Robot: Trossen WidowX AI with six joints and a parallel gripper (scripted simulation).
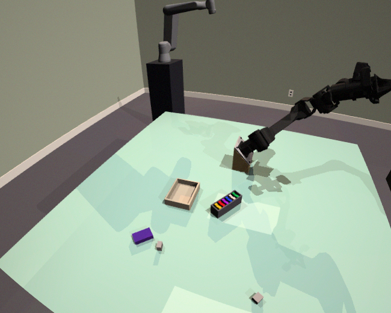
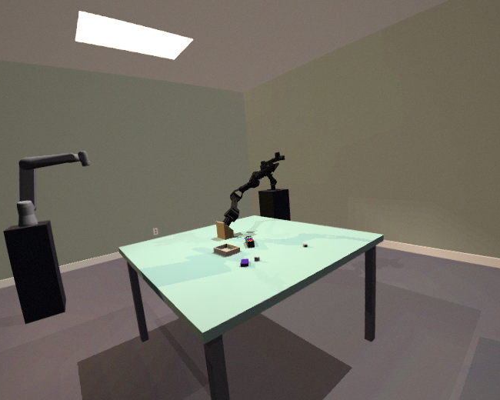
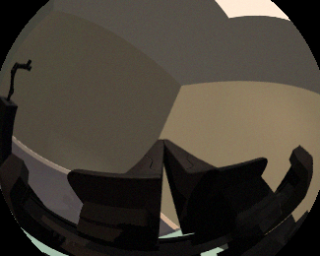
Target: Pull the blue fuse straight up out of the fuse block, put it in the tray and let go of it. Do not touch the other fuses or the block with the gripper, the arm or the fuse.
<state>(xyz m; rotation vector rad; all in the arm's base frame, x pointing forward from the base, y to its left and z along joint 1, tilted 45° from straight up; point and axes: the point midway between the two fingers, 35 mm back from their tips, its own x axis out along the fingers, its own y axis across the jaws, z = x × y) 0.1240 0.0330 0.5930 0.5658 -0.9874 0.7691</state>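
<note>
My gripper tip is 480 mm above the blue fuse, 450 mm to the left of it and 160 mm short of it. Round my gripper tip: tan tray 630 mm to the right, 510 mm below, 180 mm ahead.
</note>
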